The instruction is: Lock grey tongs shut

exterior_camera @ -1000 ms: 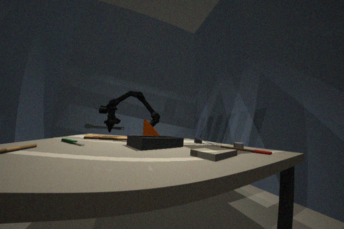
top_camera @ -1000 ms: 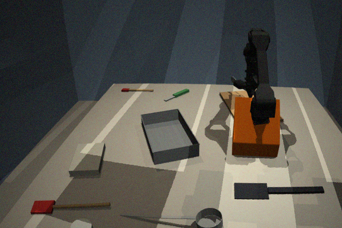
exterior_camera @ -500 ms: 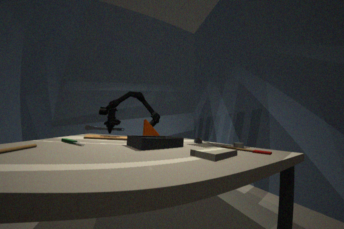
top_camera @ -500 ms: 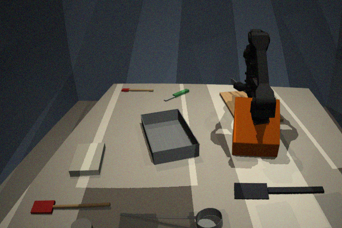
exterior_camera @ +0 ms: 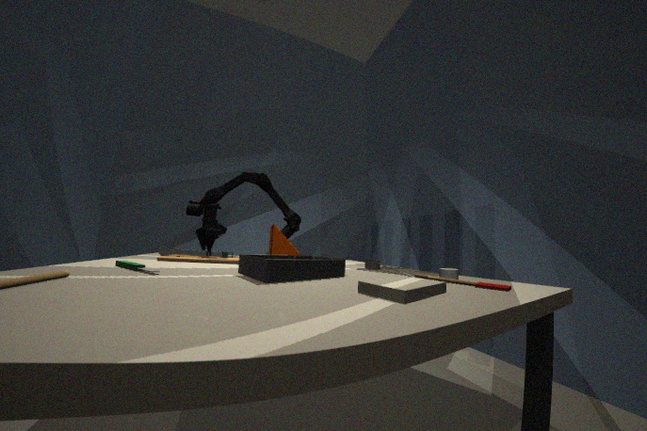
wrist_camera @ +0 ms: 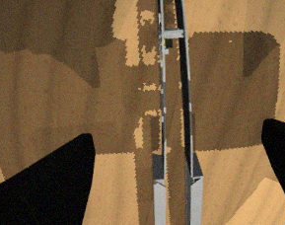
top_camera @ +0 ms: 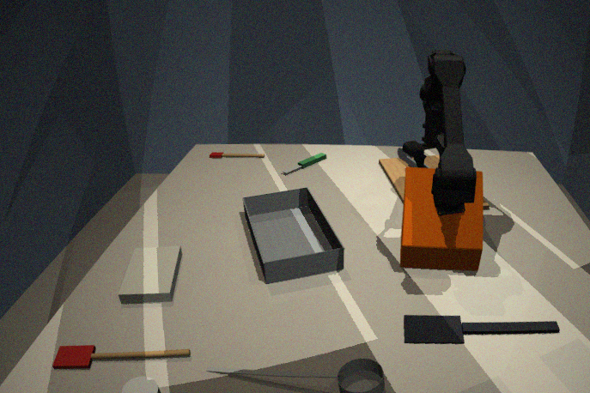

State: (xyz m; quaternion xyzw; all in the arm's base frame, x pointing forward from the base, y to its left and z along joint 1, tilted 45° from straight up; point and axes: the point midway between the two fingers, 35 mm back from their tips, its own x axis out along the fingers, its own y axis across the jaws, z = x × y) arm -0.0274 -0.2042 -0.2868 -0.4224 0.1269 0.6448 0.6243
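The wooden board is 4 cm below my gripper tip. The rest, counted from my gripper tip: green-handled tool 40 cm ahead, 14 cm to the right, 4 cm below; then yellow mark 2 cm behind, 3 cm to the left, 1 cm below; then grey roasting tin 41 cm ahead, 29 cm to the left, 1 cm below.
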